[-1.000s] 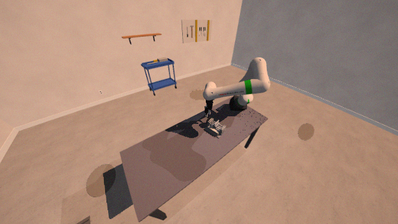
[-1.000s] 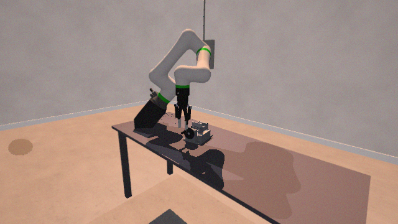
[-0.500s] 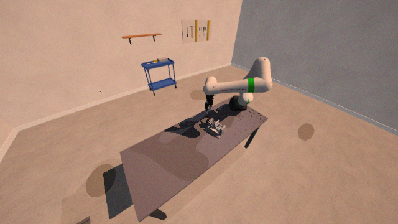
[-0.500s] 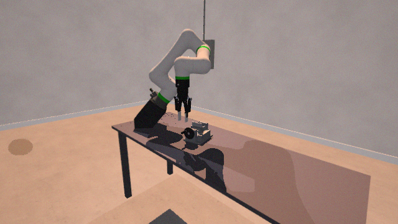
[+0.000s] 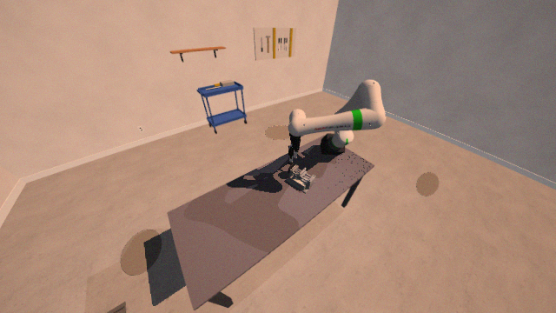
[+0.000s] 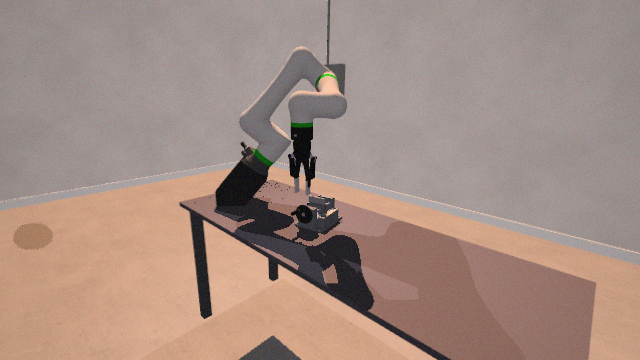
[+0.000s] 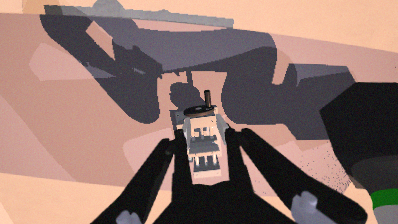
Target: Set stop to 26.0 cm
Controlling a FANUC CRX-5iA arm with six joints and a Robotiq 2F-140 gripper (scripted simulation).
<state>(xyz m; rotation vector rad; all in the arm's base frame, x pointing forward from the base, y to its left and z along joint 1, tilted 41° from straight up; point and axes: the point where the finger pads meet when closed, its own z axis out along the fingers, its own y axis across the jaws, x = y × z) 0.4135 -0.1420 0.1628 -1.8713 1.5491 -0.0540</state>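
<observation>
Right now the handwheel is 12 cm below my hand, 2 cm to the right of it and 1 cm behind it. Round my hand: grey stop fixture: 11 cm to the left, 11 cm below, 1 cm behind.
</observation>
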